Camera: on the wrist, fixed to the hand. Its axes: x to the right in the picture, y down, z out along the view.
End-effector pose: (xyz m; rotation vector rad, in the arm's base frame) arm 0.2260 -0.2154 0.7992 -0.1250 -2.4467 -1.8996
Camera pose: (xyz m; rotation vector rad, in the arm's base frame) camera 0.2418 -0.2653 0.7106 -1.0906 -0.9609 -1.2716
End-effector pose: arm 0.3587 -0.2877 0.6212 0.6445 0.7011 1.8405
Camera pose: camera 0.4088 -0.2854 0.5314 -0.4635 0.0527 -2.7317
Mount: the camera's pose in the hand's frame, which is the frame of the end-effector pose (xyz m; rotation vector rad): -0.0249 -0.0964 -0.0260 -0.3659 0.3982 1.5398
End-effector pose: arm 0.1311 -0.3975 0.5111 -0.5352 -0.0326 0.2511
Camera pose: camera 0.1315 -0.4967 0.5386 -0.8830 0.7639 1.6534
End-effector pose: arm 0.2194 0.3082 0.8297 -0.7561 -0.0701 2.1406
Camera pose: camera 0.3128 0.3465 0.8499 1.1613 -0.3214 -2.1236
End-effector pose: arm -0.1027 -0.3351 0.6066 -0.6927 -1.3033 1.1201
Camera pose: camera -0.0516 -0.3873 0.6791 -2.2518 -0.4416 1.7399
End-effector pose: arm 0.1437 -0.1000 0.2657 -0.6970 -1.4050 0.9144
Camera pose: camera 0.1825 -0.1668 0.3337 -2.2200 -0.4603 1.5076
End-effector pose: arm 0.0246 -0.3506 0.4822 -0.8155 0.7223 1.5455
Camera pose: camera 0.1246 -0.3740 0.4880 0.6835 -1.2763 -2.4049
